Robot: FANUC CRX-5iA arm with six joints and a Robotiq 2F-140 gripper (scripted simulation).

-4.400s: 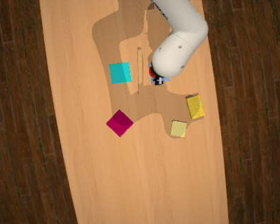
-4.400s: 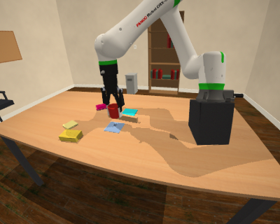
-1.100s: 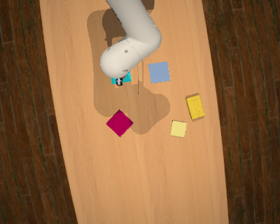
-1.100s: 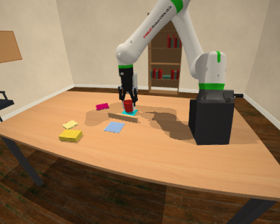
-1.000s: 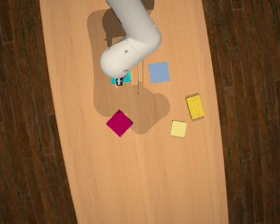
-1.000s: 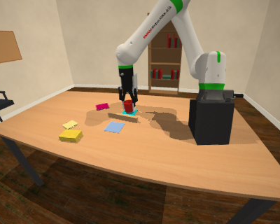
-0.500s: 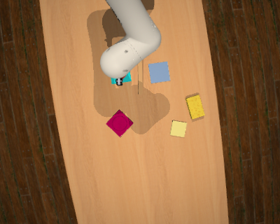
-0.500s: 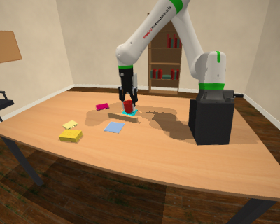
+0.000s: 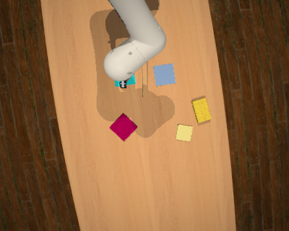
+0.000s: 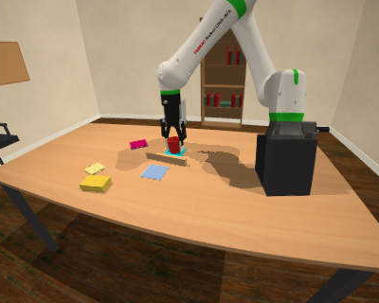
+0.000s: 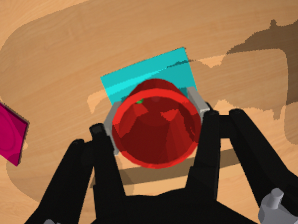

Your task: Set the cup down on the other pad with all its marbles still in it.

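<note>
My gripper is now 20 mm above the red cup. The rest, counted from my hand: magenta block 240 mm ahead, 80 mm to the right, 40 mm below; thin wooden rail 30 mm ahead, 100 mm to the left, 30 mm below; pale yellow block 360 mm ahead, 200 mm to the left, 40 mm below.
</note>
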